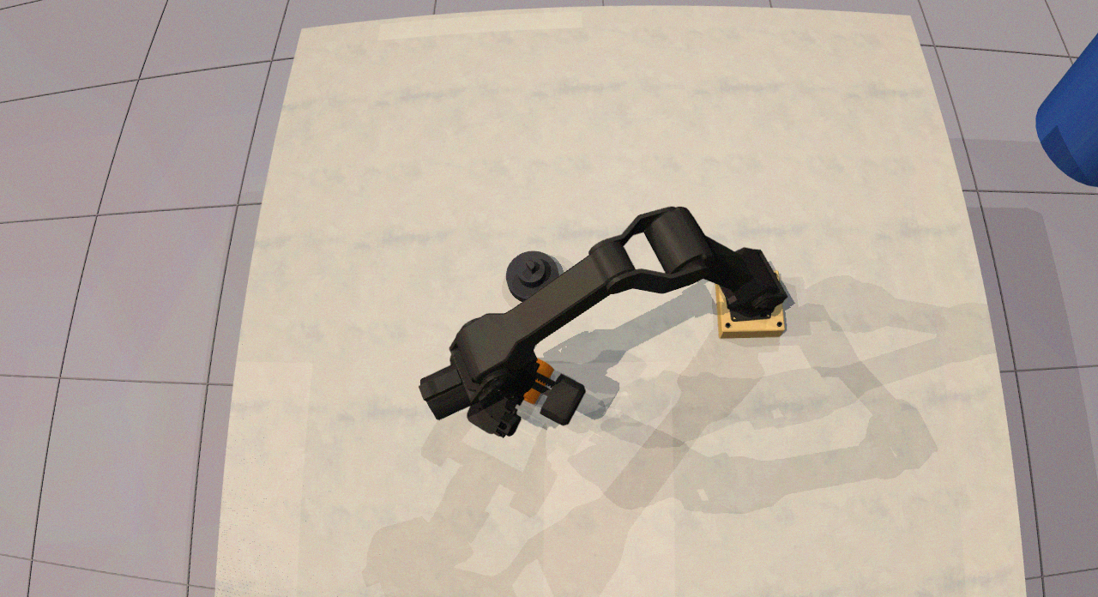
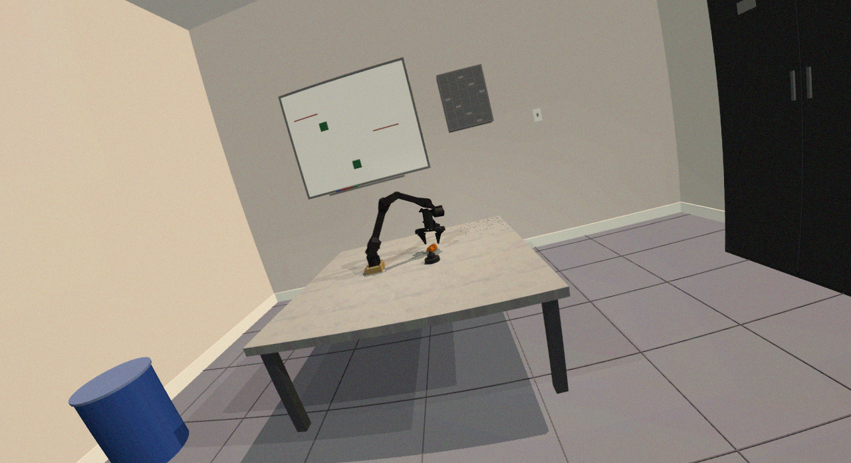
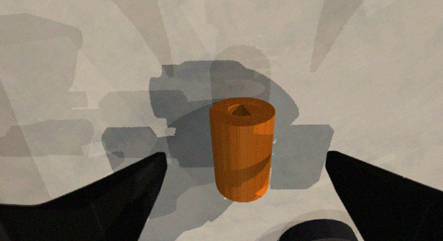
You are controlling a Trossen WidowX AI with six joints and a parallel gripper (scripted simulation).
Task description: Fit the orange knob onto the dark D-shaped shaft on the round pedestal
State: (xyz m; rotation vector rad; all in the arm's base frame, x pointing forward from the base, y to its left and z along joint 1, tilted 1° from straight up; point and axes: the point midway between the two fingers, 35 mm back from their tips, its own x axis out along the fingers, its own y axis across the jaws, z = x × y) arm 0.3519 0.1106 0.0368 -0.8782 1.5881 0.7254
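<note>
The orange knob is 2 cm below my gripper tip, 1 cm to the right of it and 1 cm behind it. Also, from my gripper tip: dark round pedestal: 18 cm to the right, 1 cm below, 1 cm behind.
</note>
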